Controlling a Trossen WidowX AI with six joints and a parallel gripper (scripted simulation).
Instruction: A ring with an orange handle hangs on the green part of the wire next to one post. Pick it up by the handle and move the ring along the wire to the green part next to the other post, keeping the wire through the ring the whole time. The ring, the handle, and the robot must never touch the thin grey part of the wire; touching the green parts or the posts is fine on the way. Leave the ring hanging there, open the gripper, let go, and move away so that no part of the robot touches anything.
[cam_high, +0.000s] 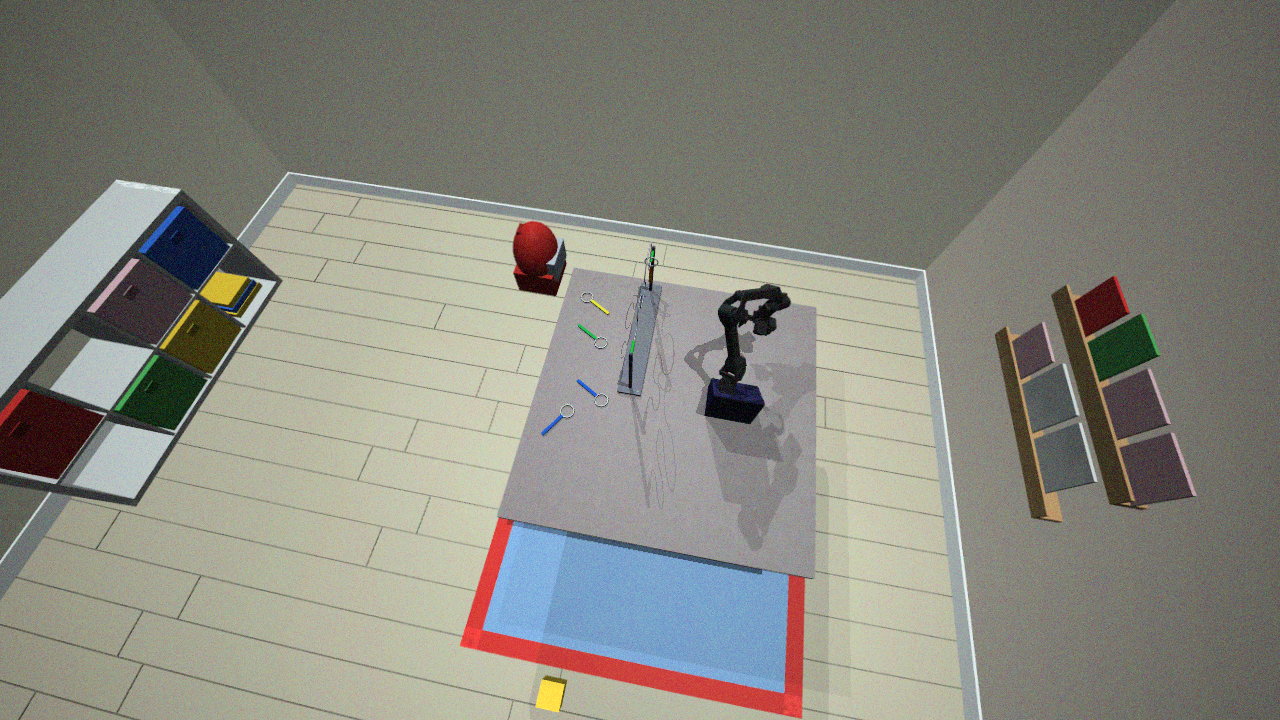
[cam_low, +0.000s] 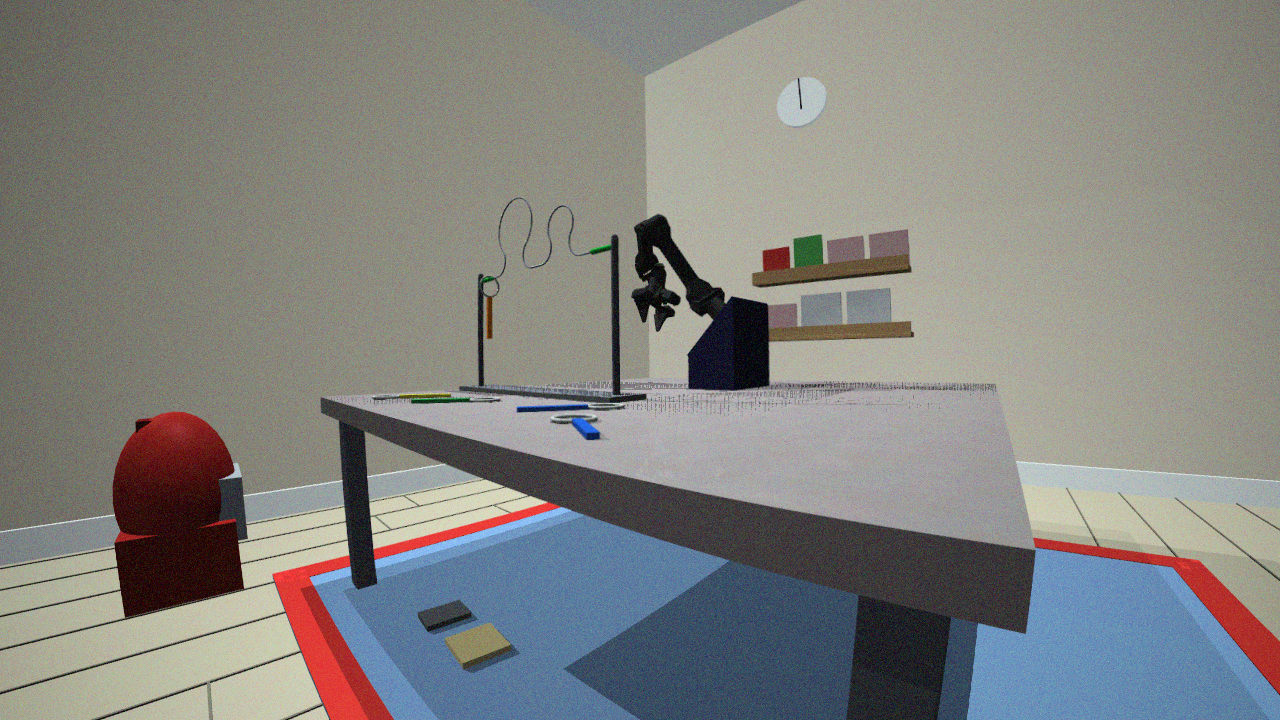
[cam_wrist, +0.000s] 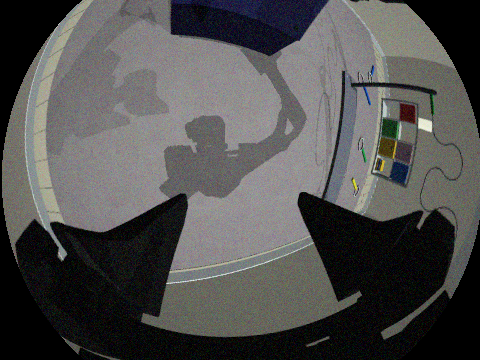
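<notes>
Now: the ring with orange handle 49 cm ahead of my gripper tip, 19 cm to the right of it and 6 cm above it.
</notes>
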